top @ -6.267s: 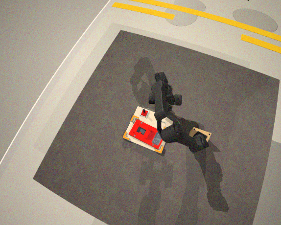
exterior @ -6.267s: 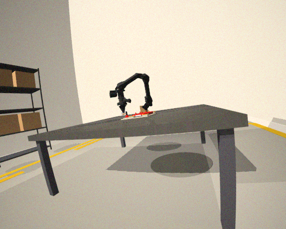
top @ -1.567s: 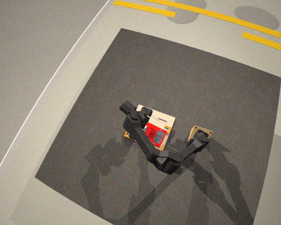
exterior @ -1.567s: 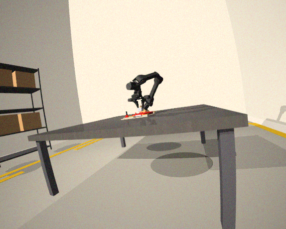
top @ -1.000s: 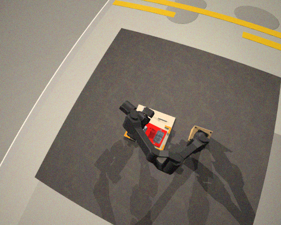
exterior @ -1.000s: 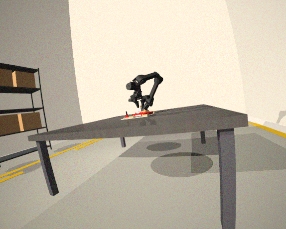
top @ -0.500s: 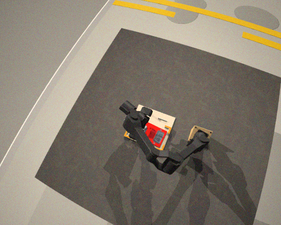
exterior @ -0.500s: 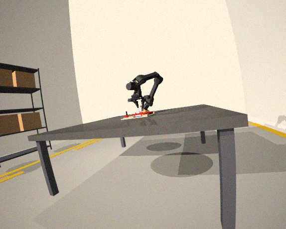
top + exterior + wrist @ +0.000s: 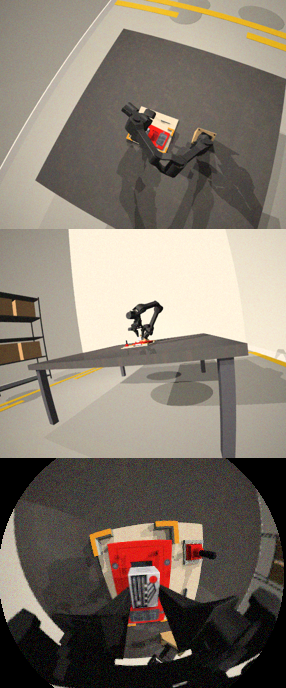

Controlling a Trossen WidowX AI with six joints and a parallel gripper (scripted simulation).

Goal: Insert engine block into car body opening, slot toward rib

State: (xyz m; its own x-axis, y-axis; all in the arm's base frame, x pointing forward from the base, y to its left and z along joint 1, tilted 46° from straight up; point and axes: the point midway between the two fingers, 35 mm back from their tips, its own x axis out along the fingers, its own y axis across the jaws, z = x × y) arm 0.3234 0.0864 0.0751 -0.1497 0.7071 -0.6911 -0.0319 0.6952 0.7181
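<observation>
The engine block lies 1 cm below my gripper tip.
</observation>
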